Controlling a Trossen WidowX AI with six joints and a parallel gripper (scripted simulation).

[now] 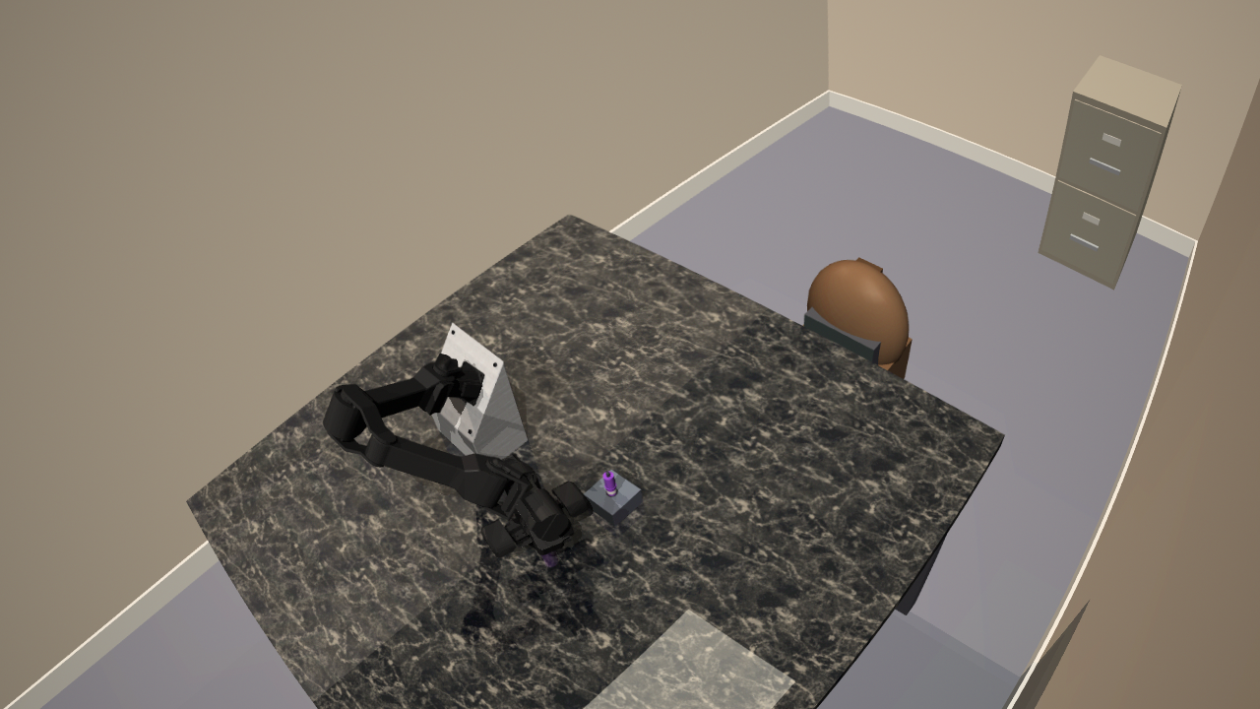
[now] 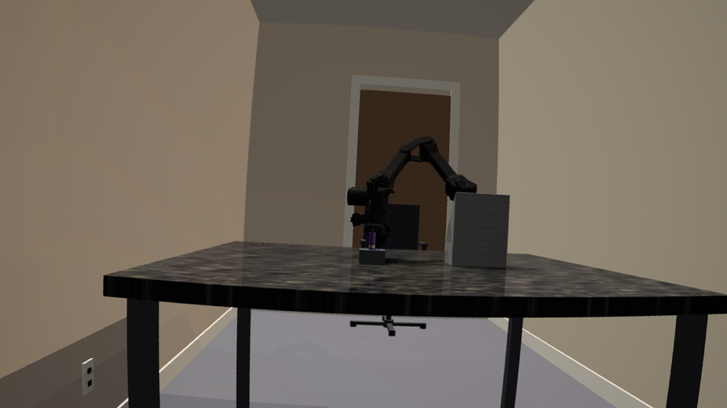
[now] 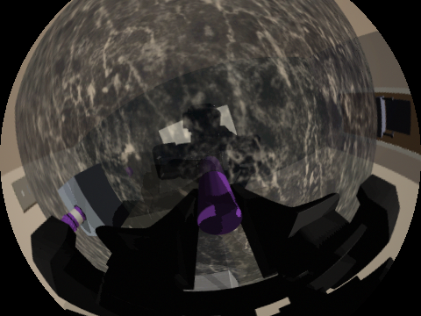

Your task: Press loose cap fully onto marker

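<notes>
My gripper tip is now 3 cm short of the holder block, 15 cm to the right of it and 1 cm below it. From my gripper tip the other things lie so: purple cap 1 cm above.
</notes>
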